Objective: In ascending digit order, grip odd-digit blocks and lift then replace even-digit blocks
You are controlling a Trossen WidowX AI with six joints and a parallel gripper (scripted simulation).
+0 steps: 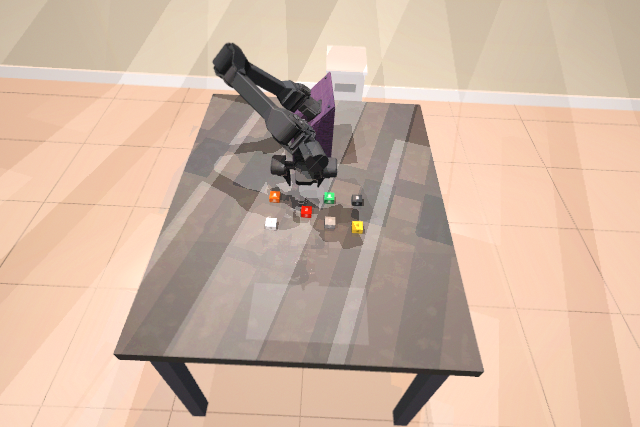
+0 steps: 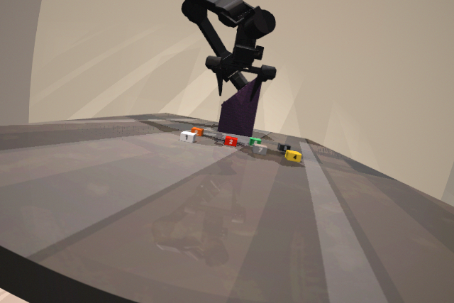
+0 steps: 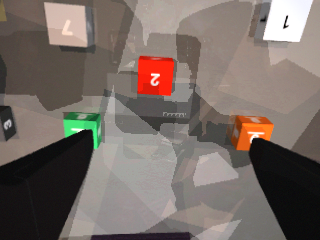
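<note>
My gripper tip is 6 cm short of the white block marked 1, 10 cm to the left of it and 12 cm above it. Also, from my gripper tip: red block marked 2 (1 cm ahead, 1 cm to the left, 12 cm below); then green block (6 cm behind, 8 cm to the left, 12 cm below); then grey block marked 7 (5 cm ahead, 9 cm to the left, 12 cm below).
</note>
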